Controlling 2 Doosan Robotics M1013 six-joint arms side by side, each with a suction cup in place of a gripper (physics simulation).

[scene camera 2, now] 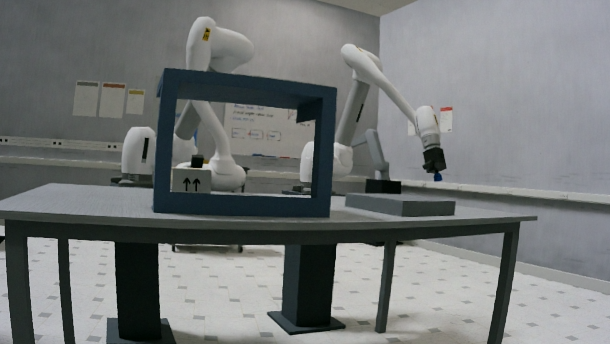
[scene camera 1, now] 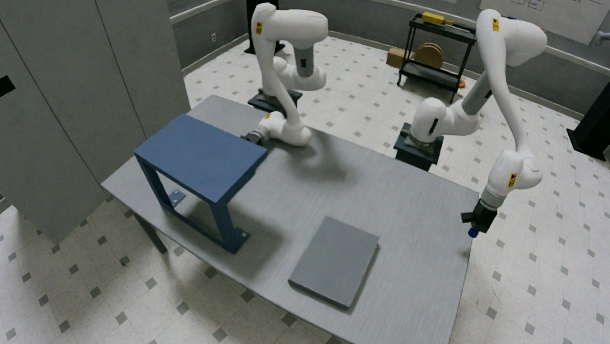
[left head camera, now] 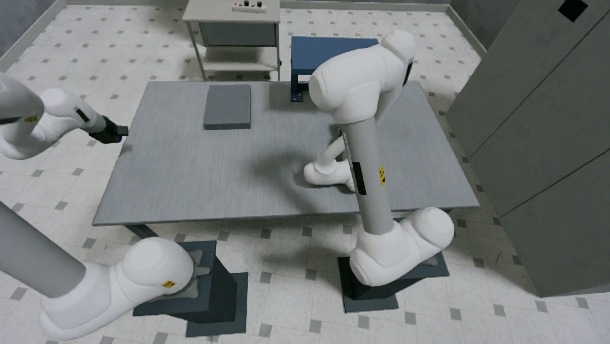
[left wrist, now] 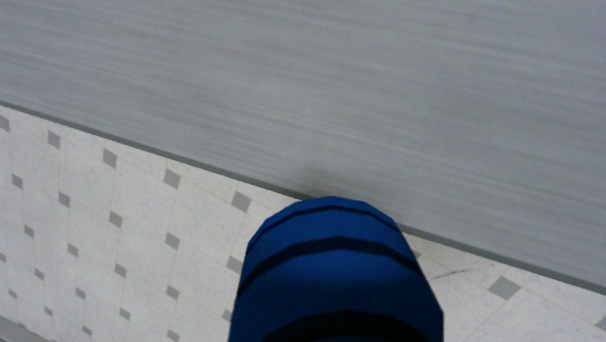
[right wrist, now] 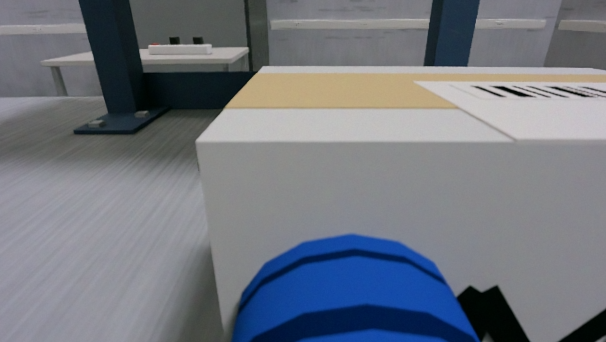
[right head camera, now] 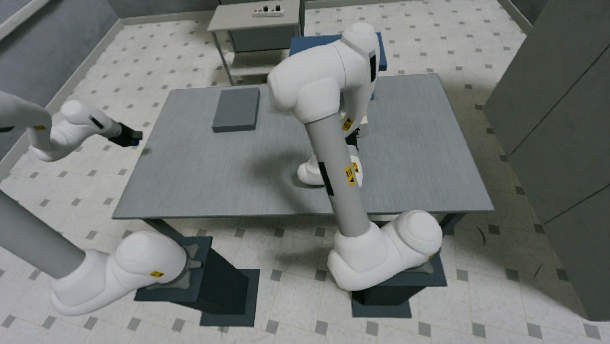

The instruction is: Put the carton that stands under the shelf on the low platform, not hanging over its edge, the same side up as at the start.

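The white carton, tape on top and arrows pointing up, is upright on the robot's side of the blue shelf. The shelf hides it in scene camera 1. My right gripper's blue cup is against its near side face and holds it; whether it touches the table I cannot tell. My left gripper is open and empty at the table's far end. The low grey platform bears nothing.
The shelf's posts and foot plates stand on the grey table, between its bottom bar and top board. A tall grey cabinet stands beside the table. A side table with a power strip stands behind it.
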